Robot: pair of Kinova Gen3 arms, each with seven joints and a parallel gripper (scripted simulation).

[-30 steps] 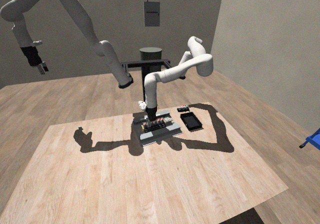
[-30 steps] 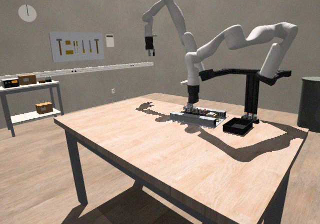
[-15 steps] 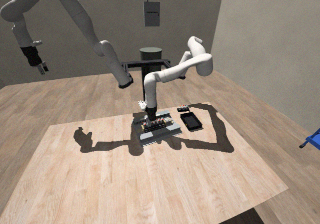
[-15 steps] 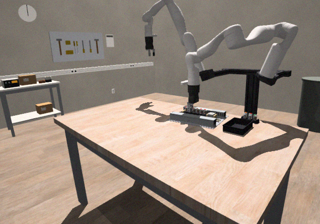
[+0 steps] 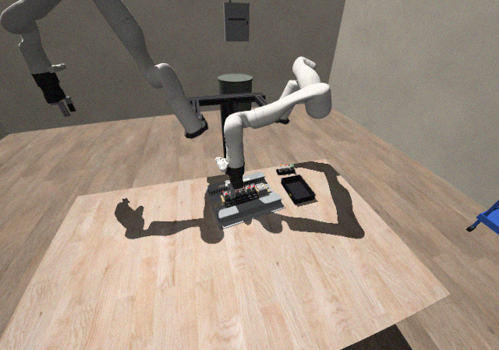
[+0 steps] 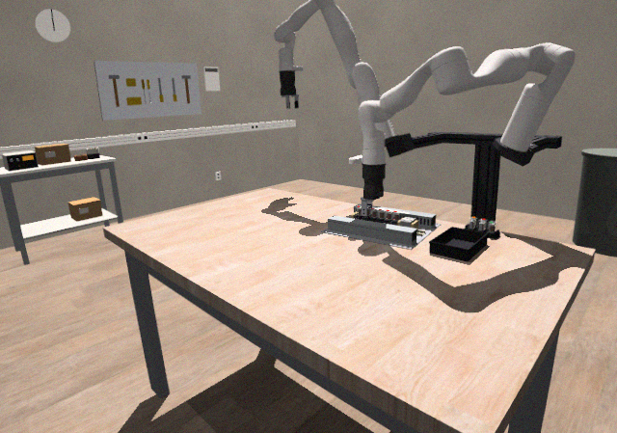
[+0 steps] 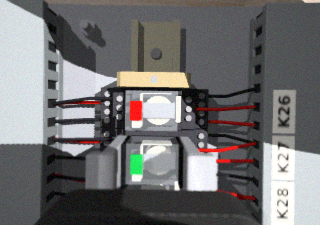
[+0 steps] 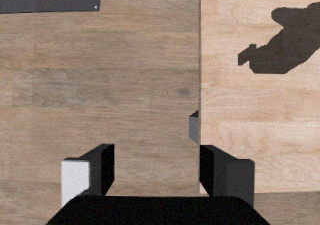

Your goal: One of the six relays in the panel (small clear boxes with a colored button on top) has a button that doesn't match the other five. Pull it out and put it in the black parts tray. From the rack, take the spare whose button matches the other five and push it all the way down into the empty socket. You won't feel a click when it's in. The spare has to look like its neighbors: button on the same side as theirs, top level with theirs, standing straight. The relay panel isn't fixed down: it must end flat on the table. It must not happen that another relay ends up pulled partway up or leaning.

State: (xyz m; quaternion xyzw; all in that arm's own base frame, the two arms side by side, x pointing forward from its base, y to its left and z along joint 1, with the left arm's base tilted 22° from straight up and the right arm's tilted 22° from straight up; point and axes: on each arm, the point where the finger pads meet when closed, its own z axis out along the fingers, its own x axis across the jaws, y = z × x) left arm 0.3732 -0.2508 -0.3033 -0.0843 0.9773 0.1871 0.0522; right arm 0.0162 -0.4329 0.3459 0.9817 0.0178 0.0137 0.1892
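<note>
Right now the relay panel is 6 cm to the left of my left hand and 3 cm below it. Round my left hand: black parts tray 34 cm to the left, 5 cm ahead, 4 cm below; then spare rack 36 cm to the left, 11 cm behind, 5 cm below.
</note>
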